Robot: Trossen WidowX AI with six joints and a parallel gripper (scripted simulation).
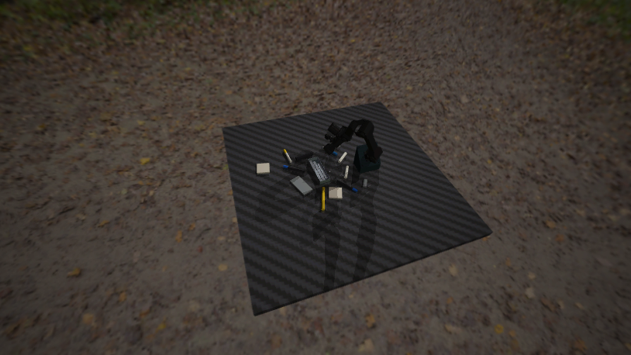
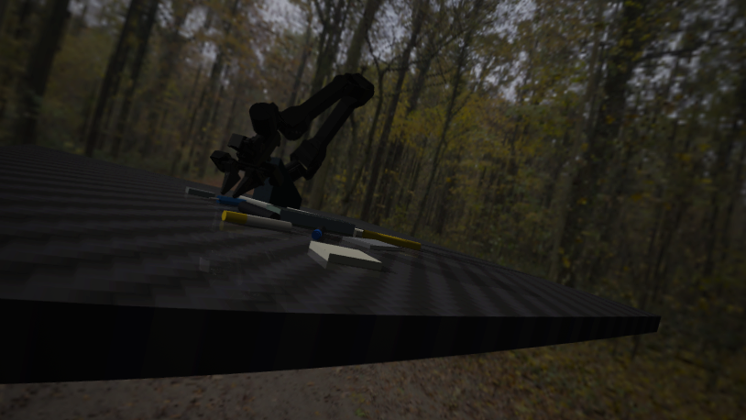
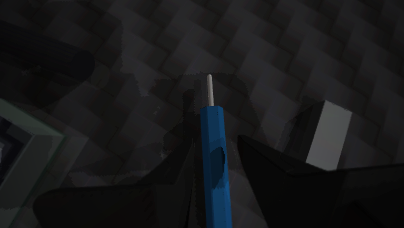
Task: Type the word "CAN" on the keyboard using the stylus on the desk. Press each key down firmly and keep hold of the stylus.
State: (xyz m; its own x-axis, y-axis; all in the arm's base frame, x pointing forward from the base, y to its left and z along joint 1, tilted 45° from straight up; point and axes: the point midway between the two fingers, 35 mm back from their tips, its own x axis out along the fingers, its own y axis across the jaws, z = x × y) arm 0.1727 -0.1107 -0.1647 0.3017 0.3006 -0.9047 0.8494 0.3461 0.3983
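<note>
Now: gripper tip 1 cm to the left of the blue stylus, 1 cm short of it and 1 cm above it. From my gripper tip the other things lie so: grey slab 28 cm ahead, 23 cm to the left, 2 cm below; dark cylinder 18 cm ahead, 1 cm below; yellow-and-white marker 28 cm ahead, 5 cm to the right, 1 cm below.
</note>
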